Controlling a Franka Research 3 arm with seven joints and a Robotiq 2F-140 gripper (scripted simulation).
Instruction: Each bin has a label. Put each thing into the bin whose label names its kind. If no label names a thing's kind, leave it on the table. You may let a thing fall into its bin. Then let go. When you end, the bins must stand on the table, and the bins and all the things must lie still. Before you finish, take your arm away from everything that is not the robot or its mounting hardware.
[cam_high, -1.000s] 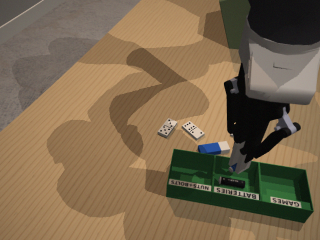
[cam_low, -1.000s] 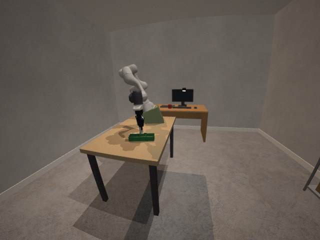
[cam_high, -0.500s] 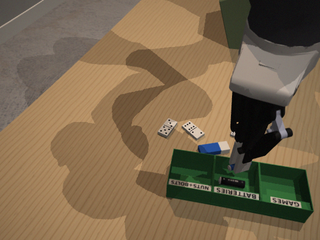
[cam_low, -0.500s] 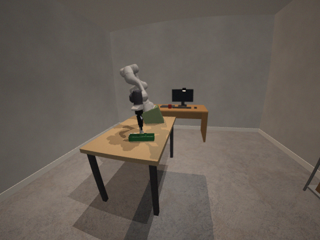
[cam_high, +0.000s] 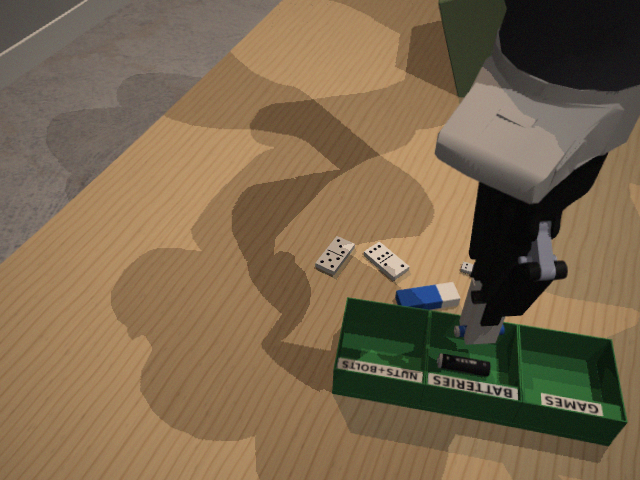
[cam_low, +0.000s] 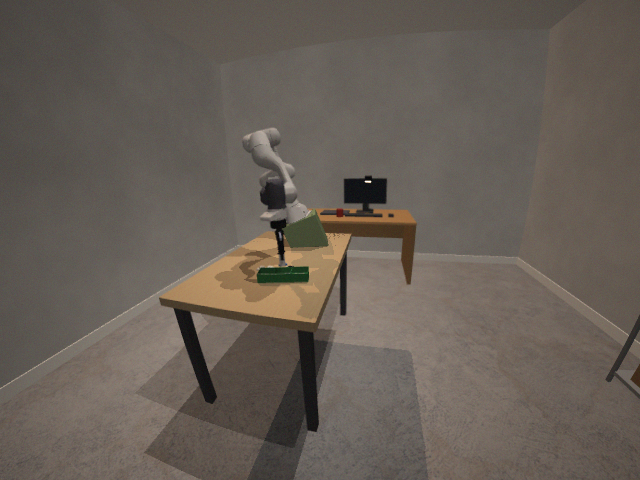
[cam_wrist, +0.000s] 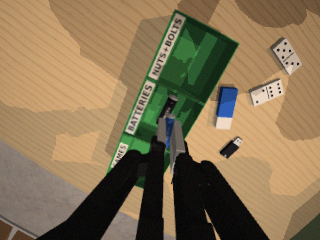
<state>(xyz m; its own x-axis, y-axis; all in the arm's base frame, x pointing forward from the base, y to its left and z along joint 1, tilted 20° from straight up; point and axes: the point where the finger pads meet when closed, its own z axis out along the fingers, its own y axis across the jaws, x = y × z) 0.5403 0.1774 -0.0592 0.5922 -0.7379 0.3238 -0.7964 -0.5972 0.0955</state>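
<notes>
Right now my hand is 30 mm above the blue battery. The rest, counted from my hand: black USB stick (130 mm behind, 40 mm to the right, 100 mm below); black battery (90 mm below); eraser (60 mm behind, 60 mm to the right, 100 mm below).
</notes>
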